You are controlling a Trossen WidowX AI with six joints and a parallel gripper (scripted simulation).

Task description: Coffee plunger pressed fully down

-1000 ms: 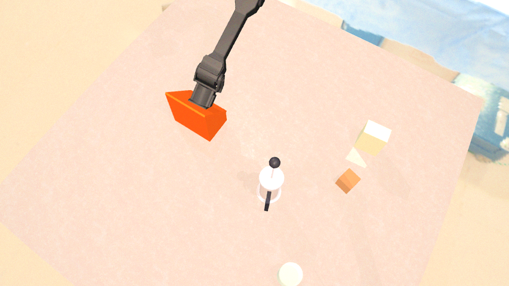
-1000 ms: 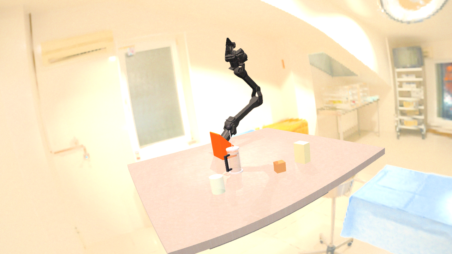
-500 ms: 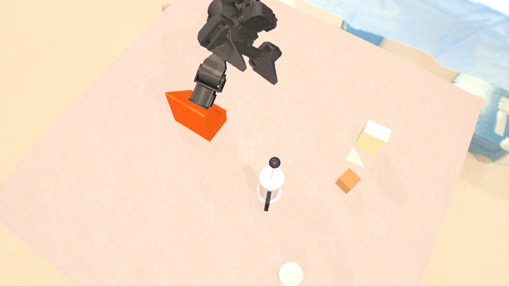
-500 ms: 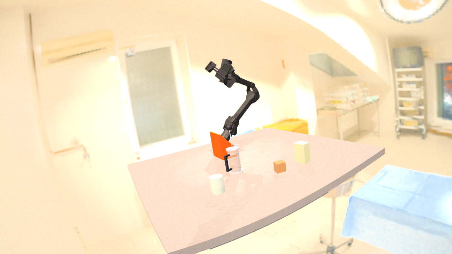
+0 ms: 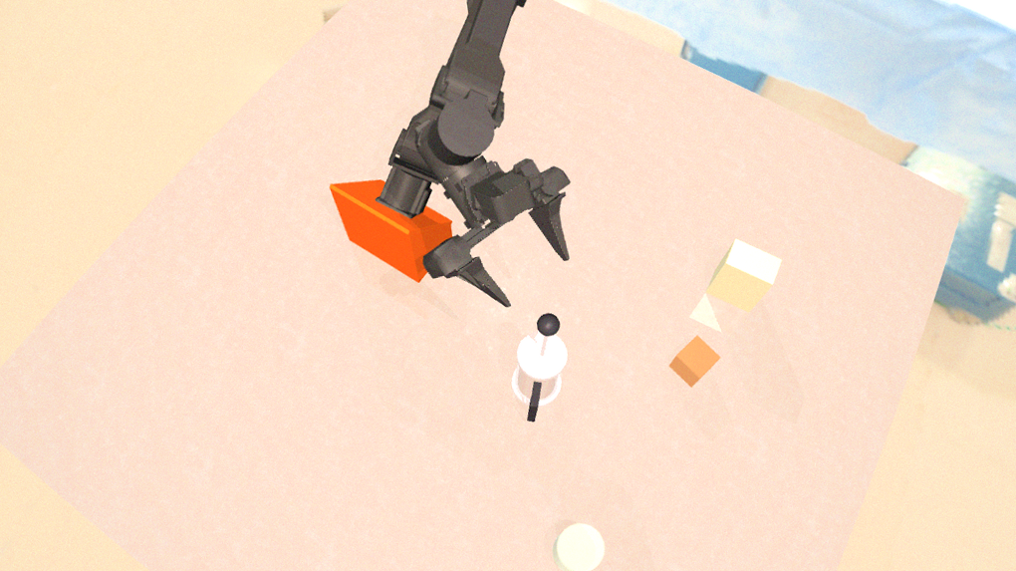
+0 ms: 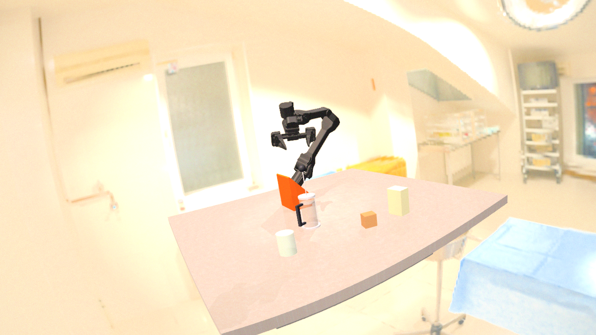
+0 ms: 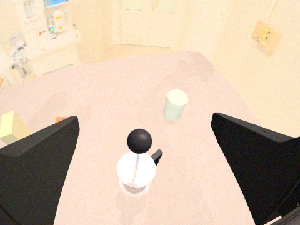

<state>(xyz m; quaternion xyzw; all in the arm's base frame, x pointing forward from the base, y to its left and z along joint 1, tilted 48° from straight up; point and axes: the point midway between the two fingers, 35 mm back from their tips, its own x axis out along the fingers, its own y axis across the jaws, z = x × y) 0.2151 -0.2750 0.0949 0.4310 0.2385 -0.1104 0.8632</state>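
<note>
Right now my gripper tip is 210 mm above the coffee press, 30 mm to the left of it and 30 mm short of it.
</note>
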